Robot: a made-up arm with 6 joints. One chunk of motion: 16 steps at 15 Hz.
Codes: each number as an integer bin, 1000 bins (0 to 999) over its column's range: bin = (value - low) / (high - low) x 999, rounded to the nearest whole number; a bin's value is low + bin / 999 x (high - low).
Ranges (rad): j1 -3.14..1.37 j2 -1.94..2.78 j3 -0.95..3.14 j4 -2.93..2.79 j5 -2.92..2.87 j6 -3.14..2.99
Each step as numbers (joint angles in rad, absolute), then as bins.
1 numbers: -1.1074 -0.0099 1.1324 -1.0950 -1.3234 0.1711
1 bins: 450 409 509 320 275 540
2 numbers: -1.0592 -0.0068 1.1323 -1.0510 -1.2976 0.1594
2 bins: 461 409 509 328 280 538
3 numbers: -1.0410 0.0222 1.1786 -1.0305 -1.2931 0.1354
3 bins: 465 415 520 332 281 534
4 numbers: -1.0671 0.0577 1.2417 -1.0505 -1.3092 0.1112
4 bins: 459 423 535 328 278 530
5 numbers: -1.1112 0.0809 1.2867 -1.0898 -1.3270 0.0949
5 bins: 449 428 546 321 275 527
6 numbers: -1.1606 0.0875 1.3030 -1.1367 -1.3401 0.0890
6 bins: 438 429 550 313 273 526
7 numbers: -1.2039 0.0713 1.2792 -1.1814 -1.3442 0.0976
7 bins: 429 426 544 305 272 528
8 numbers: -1.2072 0.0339 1.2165 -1.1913 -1.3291 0.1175
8 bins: 428 418 529 304 274 531
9 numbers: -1.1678 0.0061 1.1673 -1.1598 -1.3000 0.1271
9 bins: 437 412 517 309 280 532
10 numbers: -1.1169 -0.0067 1.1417 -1.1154 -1.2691 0.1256
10 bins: 448 409 511 317 285 532
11 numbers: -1.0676 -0.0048 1.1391 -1.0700 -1.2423 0.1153
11 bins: 459 410 510 325 289 531
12 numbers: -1.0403 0.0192 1.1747 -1.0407 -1.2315 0.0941
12 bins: 465 415 519 330 291 527
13 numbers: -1.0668 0.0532 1.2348 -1.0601 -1.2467 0.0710
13 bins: 459 422 534 327 289 523
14 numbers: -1.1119 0.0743 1.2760 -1.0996 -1.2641 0.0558
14 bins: 449 426 544 320 286 521
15 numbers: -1.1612 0.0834 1.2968 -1.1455 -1.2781 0.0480
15 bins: 438 428 549 312 283 520
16 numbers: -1.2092 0.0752 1.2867 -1.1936 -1.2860 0.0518
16 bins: 428 427 546 303 282 520
